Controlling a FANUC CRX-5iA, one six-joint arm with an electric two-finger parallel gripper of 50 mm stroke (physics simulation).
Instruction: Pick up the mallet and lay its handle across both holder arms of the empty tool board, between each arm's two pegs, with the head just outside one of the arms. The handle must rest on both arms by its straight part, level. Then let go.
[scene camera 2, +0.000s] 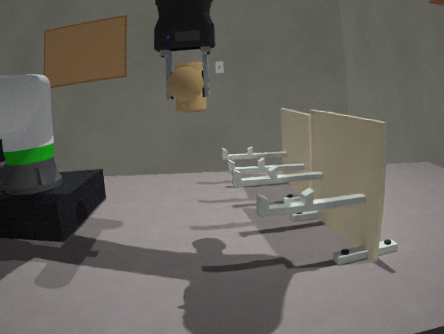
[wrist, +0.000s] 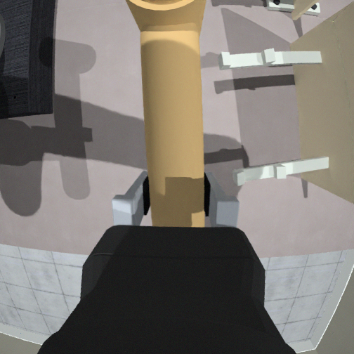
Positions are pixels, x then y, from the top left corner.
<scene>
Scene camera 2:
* my gripper: 188, 97
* mallet: 185, 84
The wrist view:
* my gripper: 176, 184
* mallet: 169, 44
</scene>
